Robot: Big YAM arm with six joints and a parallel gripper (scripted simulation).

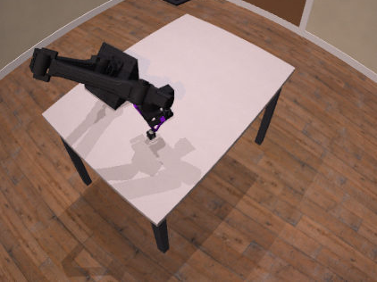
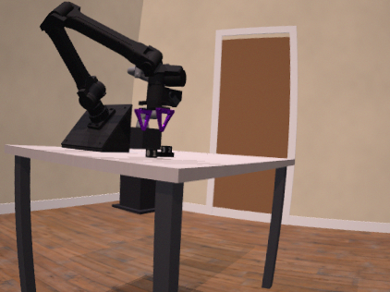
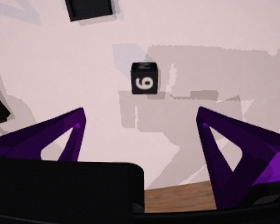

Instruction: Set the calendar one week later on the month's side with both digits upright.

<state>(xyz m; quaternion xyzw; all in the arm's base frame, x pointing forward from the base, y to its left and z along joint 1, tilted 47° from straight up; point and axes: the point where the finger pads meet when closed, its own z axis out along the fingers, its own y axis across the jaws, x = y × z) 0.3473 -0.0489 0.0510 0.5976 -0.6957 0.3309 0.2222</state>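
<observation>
Now: the black date cube 80 mm below my hand. From my hand the other things lie so: black tray: 40 mm behind, 110 mm to the left, 90 mm below.
</observation>
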